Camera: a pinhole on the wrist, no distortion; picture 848 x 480 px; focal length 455.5 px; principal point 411.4 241.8 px. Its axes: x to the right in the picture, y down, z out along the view. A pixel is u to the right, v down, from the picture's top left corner.
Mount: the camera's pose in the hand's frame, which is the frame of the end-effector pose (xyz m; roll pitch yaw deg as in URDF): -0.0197 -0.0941 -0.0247 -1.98 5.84 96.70
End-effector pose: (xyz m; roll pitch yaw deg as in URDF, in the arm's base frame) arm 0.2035 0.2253 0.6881 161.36 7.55 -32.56
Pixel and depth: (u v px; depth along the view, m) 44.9 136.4 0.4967
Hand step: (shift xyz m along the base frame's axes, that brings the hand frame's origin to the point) 0.1588 0.1838 -0.6333
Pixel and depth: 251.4 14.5 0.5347
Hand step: 0.1470 -0.0767 -0.5966
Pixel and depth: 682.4 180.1 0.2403
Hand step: -0.1035 -0.0936 -0.1631
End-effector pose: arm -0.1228 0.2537 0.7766 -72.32 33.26 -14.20
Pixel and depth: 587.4 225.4 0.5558
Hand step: 0.0840 0.5314 0.0174
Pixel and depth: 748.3 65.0 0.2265
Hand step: 0.0593 0.2008 -0.0561
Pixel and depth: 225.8 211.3 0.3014
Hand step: 0.1938 0.1766 0.2192
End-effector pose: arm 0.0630 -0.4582 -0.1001 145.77 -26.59 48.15
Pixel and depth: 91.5 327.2 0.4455
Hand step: 0.0802 0.1711 -0.5556
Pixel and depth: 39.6 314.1 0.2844
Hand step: 0.0214 0.1610 -0.3814
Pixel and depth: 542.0 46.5 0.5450
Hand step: 0.5031 -0.0426 -0.2299
